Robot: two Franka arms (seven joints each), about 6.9 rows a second.
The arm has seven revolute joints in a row. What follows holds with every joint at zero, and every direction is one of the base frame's.
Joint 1 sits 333 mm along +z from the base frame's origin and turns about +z.
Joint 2 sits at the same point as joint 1 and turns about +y.
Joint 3 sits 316 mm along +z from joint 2 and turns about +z.
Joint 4 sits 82.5 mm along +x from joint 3 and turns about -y.
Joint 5 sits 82.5 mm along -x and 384 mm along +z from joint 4 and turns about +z.
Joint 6 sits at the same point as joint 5 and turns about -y.
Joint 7 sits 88 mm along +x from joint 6 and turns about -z.
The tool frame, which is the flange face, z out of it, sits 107 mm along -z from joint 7; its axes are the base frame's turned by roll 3.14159, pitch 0 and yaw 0 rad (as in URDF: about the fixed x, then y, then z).
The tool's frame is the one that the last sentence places.
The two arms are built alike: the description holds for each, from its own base.
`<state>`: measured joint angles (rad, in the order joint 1, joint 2, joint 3, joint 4, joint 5, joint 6, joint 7); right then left.
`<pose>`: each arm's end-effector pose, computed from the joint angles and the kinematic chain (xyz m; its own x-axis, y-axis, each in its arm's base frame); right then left.
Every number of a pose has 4 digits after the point.
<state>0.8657 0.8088 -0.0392 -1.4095 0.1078 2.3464 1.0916 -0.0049 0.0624 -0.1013 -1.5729 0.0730 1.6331 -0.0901</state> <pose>0.4974 0.5515 0.2311 0.9485 -0.3166 0.0074 -0.3126 -0.9396 -0.1392 0.5760 -0.0522 0.5940 0.9998 -0.0207 0.0040 -0.0203 -0.9976 -0.0664</pose>
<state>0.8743 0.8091 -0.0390 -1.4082 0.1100 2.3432 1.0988 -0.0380 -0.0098 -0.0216 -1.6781 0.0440 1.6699 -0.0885</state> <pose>0.4925 0.5559 0.2312 0.9487 -0.3162 0.0036 -0.3127 -0.9398 -0.1381 0.5571 -0.0290 0.5878 0.9997 0.0245 0.0054 0.0247 -0.9987 -0.0437</pose>
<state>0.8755 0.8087 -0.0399 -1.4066 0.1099 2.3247 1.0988 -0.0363 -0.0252 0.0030 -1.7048 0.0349 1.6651 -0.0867</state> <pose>0.4912 0.5553 0.2304 0.9493 -0.3145 -0.0033 -0.3124 -0.9419 -0.1234 0.5515 -0.0149 0.5831 0.9987 0.0500 -0.0115 0.0496 -0.9981 -0.0357</pose>
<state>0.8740 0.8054 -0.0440 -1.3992 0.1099 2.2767 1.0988 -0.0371 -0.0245 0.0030 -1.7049 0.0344 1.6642 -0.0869</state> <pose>0.4917 0.5516 0.2316 0.9486 -0.3160 -0.0181 -0.3163 -0.9444 -0.0896 0.5515 -0.0154 0.5826 0.9987 0.0495 -0.0132 0.0490 -0.9982 -0.0354</pose>
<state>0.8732 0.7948 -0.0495 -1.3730 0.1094 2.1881 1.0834 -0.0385 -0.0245 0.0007 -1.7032 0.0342 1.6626 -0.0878</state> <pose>0.4926 0.5491 0.2432 0.9528 -0.3011 -0.0393 -0.3026 -0.9521 -0.0437 0.5514 -0.0175 0.5832 0.9988 0.0468 -0.0131 0.0463 -0.9983 -0.0353</pose>
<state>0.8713 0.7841 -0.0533 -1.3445 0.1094 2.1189 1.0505 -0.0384 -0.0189 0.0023 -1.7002 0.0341 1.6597 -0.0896</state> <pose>0.4947 0.5479 0.2580 0.9614 -0.2702 -0.0526 -0.2715 -0.9622 -0.0192 0.5527 -0.0166 0.5813 0.9986 0.0504 -0.0185 0.0497 -0.9981 -0.0356</pose>
